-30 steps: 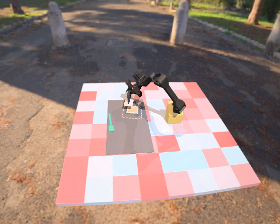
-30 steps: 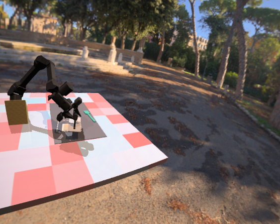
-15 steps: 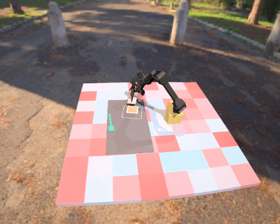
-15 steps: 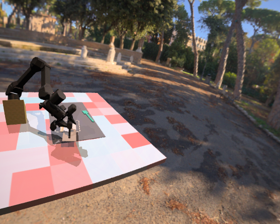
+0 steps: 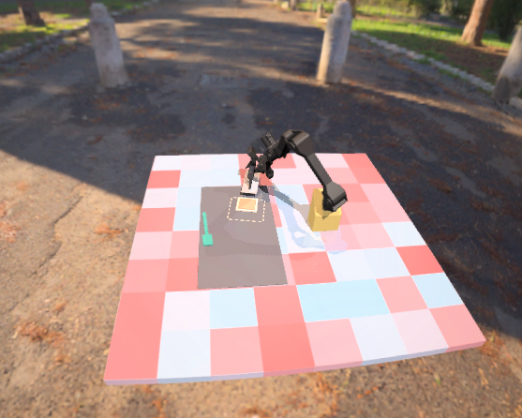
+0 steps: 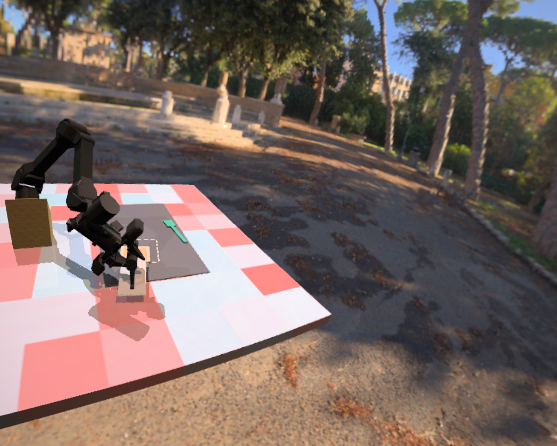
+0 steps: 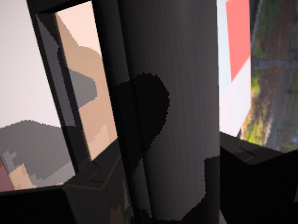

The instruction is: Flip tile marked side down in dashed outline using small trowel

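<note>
Now: the grey mat 40 mm ahead of my gripper tip, 340 mm to the left of it and 100 mm below it. Round my gripper tip: small trowel: 20 mm behind, 10 mm below; green trowel-shaped tool: 180 mm ahead, 370 mm to the left, 80 mm below; tan tile: 180 mm to the left, 80 mm below.
</note>
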